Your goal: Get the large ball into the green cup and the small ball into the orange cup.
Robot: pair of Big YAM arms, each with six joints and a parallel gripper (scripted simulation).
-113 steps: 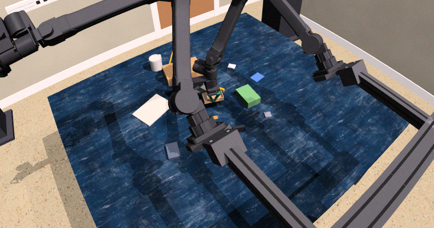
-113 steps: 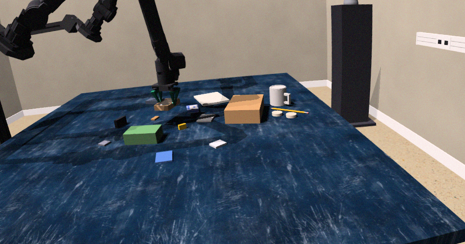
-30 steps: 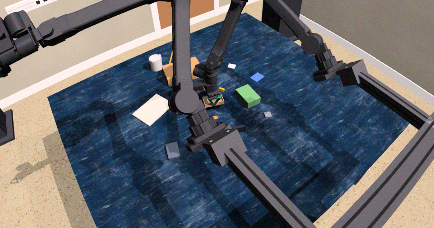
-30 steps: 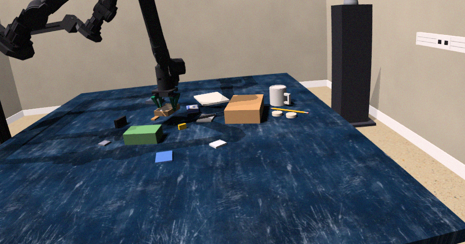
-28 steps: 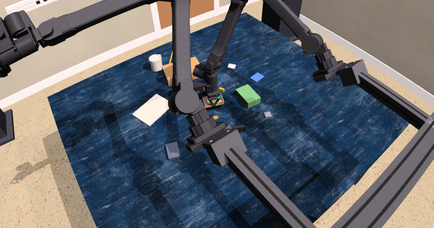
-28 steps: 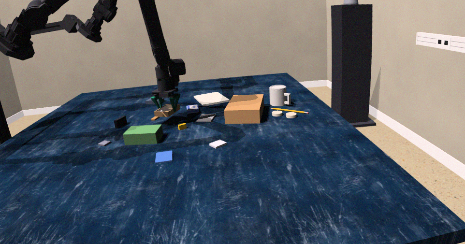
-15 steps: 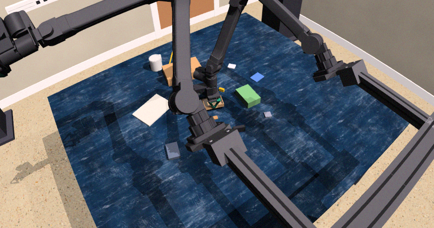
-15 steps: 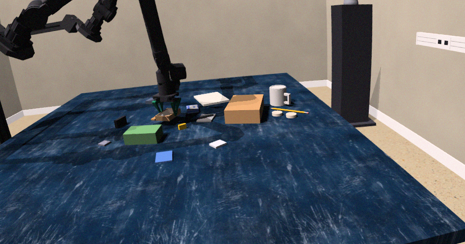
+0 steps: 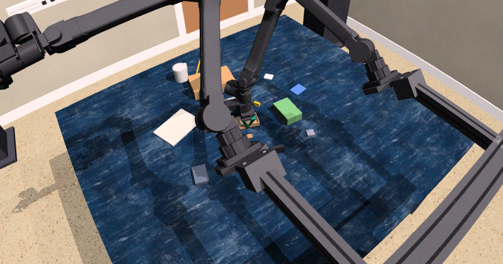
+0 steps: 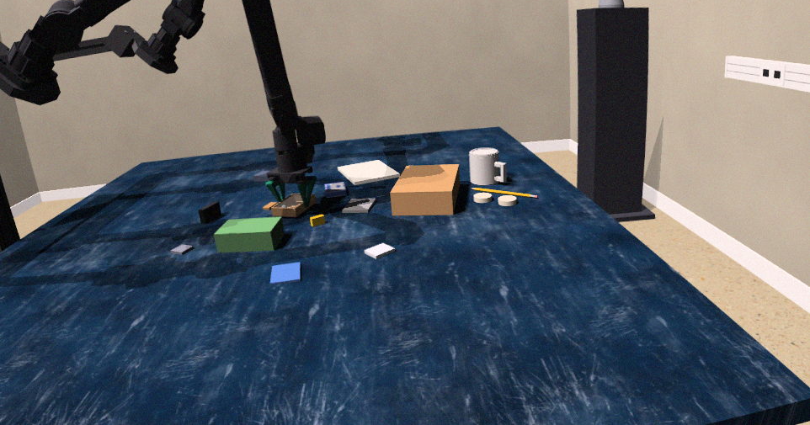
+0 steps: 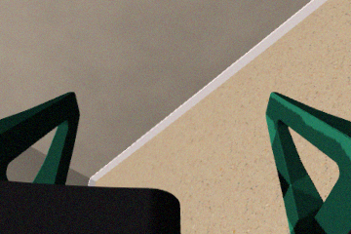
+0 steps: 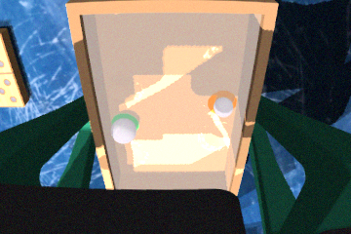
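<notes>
The covered wooden puzzle is 1 cm below my right hand. The rest, counted from my right hand: yellow block: 8 cm ahead, 11 cm to the right, 1 cm below; then black block: 23 cm behind, 2 cm to the right; then green block: 6 cm behind, 20 cm to the right.
</notes>
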